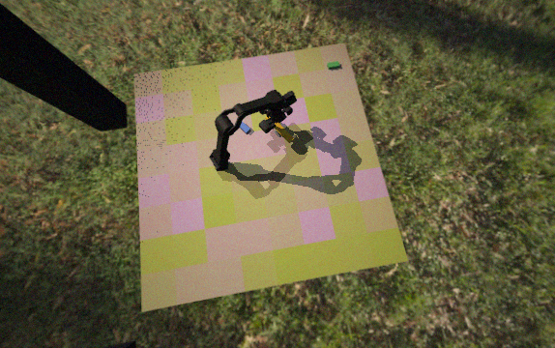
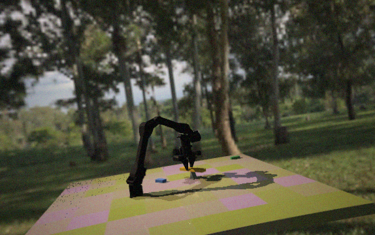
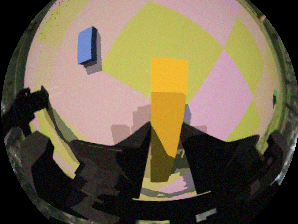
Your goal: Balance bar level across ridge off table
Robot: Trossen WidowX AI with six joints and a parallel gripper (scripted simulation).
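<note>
Right now the yellow bar is 2 cm to the right of my gripper tip and 1 cm ahead of it. Also, from my gripper tip: small blue block: 18 cm behind, 4 cm to the left, 4 cm below; small green block: 41 cm ahead, 34 cm to the left, 4 cm below.
</note>
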